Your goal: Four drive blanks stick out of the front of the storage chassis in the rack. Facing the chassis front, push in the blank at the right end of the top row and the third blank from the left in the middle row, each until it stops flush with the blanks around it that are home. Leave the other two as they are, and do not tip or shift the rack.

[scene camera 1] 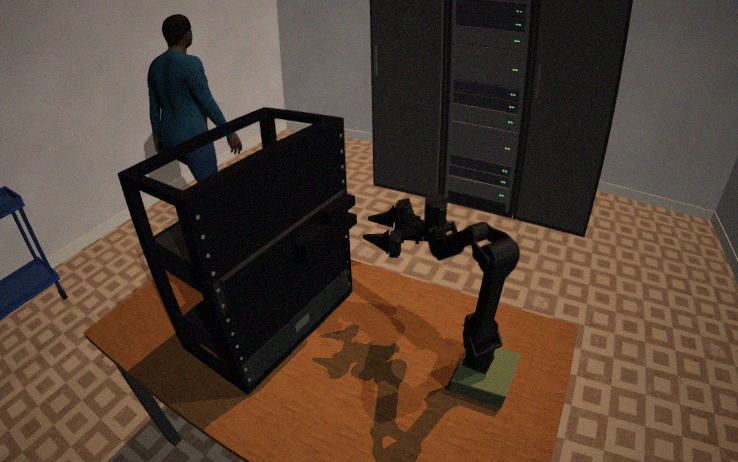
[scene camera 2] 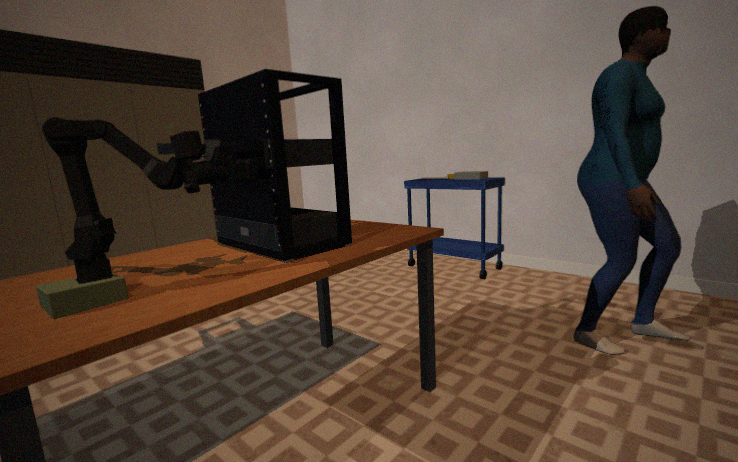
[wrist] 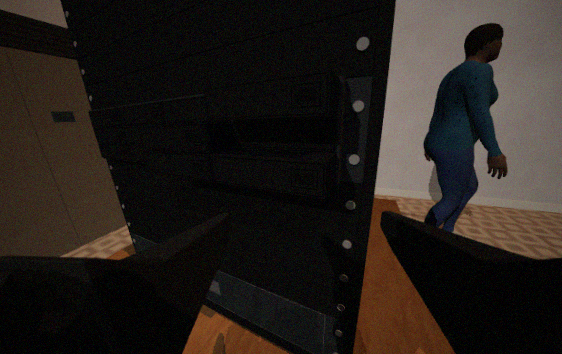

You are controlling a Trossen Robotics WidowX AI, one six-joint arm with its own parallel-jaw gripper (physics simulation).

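Places are measured from the arm's base along level axes (x ahead, y left, z up), in millimetres.
Pixels of known places: gripper, between the fingertips: (scene camera 1: 365, 227) (wrist: 305, 219); arm's base, origin of its link: (scene camera 1: 479, 361) (scene camera 2: 93, 279).
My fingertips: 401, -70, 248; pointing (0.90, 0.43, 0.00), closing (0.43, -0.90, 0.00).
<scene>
Ahead of a thing's pixels: the offset from my fingertips to its middle, as dx, dy, dz.
The rack @[+215, +220, -9] (scene camera 1: 190, 141) (scene camera 2: 340, 163) (wrist: 361, 225) stands upright on the table. The storage chassis (scene camera 1: 261, 266) (wrist: 150, 130) is very dark. At its right end, the top-row blank @[+92, +52, +72] (scene camera 1: 345, 201) (wrist: 270, 97) sticks out. Below it, past a recessed dark gap, a lower blank @[+89, +52, +15] (scene camera 1: 351, 219) (wrist: 270, 175) also sticks out at the right end. How far each stands out is unclear. The third middle-row blank cannot be made out clearly. My gripper (scene camera 1: 367, 227) (wrist: 305, 219) is open and empty, in front of the rack's right part, its fingertips appearing lower than the lower blank in the wrist view.
The arm's green base (scene camera 1: 484, 381) (scene camera 2: 81, 296) stands on the wooden table (scene camera 1: 305, 424) (scene camera 2: 217, 310) in front of the rack. A person (scene camera 1: 182, 98) (scene camera 2: 626, 136) (wrist: 462, 110) is behind the rack. A blue cart (scene camera 2: 454, 184) and tall server cabinets (scene camera 1: 408, 98) stand farther off.
</scene>
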